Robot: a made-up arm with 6 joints.
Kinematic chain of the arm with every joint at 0, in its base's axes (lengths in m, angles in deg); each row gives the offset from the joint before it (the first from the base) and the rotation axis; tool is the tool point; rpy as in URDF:
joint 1: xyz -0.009 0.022 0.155 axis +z
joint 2: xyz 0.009 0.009 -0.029 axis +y
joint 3: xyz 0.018 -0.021 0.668 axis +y
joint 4: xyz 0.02 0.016 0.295 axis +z
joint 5: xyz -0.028 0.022 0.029 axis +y
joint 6: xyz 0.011 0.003 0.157 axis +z
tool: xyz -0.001 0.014 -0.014 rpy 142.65 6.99 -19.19
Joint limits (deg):
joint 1: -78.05..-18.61
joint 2: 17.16..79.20
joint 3: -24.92..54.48
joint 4: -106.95..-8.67
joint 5: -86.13..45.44
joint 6: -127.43..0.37
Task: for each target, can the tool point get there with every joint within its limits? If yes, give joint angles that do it. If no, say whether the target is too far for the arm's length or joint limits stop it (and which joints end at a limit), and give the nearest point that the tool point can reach.
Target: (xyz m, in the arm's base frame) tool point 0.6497 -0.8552 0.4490
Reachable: yes | joints -53.67 73.04 -8.30 -67.08 7.78 -30.13
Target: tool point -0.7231 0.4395 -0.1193
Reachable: no: joint limits stop it (at a limit: joint 1, joint 2, joint 3, joint 4, joint 5, joint 6) | nearest point 0.0469 0.0751 1.0801 | short by 1.471 m
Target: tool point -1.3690 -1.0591 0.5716
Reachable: no: too far | nearest point 0.0746 -0.8157 0.6069 | short by 1.464 m
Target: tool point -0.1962 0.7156 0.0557
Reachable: no: joint limits stop it (at a limit: joint 1, joint 2, joint 3, joint 5, joint 6) | nearest point 0.0866 0.1100 1.0838 | short by 1.226 m
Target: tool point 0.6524 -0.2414 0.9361
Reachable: yes | joints -27.13 23.53 42.40 -31.51 -23.21 -51.94
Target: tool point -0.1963 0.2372 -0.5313
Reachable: no: joint limits stop it (at a limit: joint 1, joint 2, joint 3, joint 4, joint 5, joint 6) | nearest point 0.8396 -0.0999 -0.0811 | short by 1.179 m
